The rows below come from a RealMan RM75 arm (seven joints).
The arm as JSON. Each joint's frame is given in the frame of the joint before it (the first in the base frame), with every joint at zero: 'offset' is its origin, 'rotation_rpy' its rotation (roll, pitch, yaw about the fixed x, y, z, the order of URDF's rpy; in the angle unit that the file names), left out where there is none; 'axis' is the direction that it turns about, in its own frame. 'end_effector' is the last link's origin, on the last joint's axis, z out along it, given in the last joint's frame.
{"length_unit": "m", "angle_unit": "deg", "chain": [
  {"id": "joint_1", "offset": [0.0, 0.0, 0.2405], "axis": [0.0, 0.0, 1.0]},
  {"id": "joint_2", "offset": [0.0, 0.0, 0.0], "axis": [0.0, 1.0, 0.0]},
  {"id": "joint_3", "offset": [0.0, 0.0, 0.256], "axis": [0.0, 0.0, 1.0]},
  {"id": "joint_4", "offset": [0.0, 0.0, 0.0], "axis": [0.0, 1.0, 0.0]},
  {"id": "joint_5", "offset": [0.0, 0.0, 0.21], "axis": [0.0, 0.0, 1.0]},
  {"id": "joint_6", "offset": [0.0, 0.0, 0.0], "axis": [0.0, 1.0, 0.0]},
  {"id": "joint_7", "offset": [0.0, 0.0, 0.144], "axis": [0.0, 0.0, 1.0]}
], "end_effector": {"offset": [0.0, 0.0, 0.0]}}
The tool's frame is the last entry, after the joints.
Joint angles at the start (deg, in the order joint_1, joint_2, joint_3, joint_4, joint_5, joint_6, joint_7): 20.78 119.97 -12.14 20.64 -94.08 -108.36 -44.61
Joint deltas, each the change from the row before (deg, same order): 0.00 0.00 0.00 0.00 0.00 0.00 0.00; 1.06 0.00 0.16 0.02 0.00 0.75 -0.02; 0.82 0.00 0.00 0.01 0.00 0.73 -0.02; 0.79 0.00 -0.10 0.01 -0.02 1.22 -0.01; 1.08 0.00 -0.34 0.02 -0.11 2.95 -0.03; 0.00 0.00 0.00 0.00 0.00 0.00 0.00; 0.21 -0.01 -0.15 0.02 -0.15 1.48 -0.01; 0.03 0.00 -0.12 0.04 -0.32 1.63 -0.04; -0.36 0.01 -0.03 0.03 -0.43 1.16 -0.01; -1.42 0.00 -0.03 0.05 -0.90 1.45 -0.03; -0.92 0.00 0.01 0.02 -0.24 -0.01 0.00; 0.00 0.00 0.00 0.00 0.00 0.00 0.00
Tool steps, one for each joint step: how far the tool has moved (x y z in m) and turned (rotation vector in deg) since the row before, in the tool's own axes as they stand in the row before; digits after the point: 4 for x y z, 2 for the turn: 0.0000 0.0000 0.0000 0.00 0.00 0.00; 0.0014 0.0012 0.0063 -0.54 -0.45 -0.03; 0.0012 0.0014 0.0047 -0.63 -0.29 0.00; 0.0018 0.0025 0.0044 -1.07 0.04 0.03; 0.0043 0.0061 0.0057 -2.60 0.83 0.07; 0.0000 0.0000 0.0000 0.00 0.00 0.00; 0.0021 0.0031 0.0010 -1.31 0.69 0.05; 0.0021 0.0038 0.0000 -1.48 0.86 0.08; 0.0014 0.0032 -0.0022 -1.08 0.87 0.14; 0.0016 0.0053 -0.0084 -1.46 1.78 0.35; 0.0001 0.0012 -0.0053 -0.01 0.73 0.19; 0.0000 0.0000 0.0000 0.00 0.00 0.00
